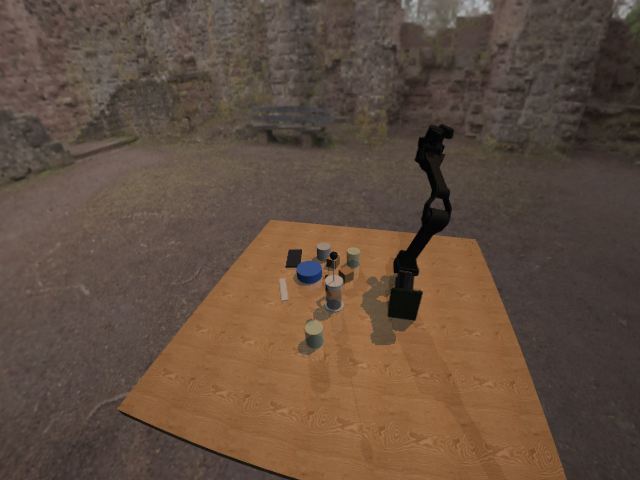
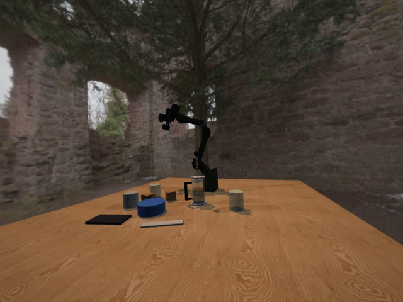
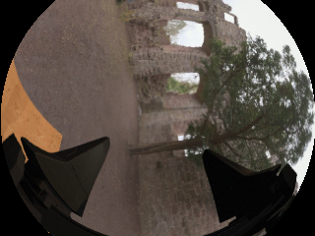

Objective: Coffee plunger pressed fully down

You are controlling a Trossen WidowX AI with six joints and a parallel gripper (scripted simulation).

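The glass coffee press lies 420 mm ahead of my gripper tip, 480 mm to the left of it and 440 mm below it. Also, from my gripper tip: blue disc (570 mm ahead, 320 mm to the left, 550 mm below); pale bar (650 mm ahead, 450 mm to the left, 570 mm below); black flat plate (690 mm ahead, 210 mm to the left, 570 mm below).
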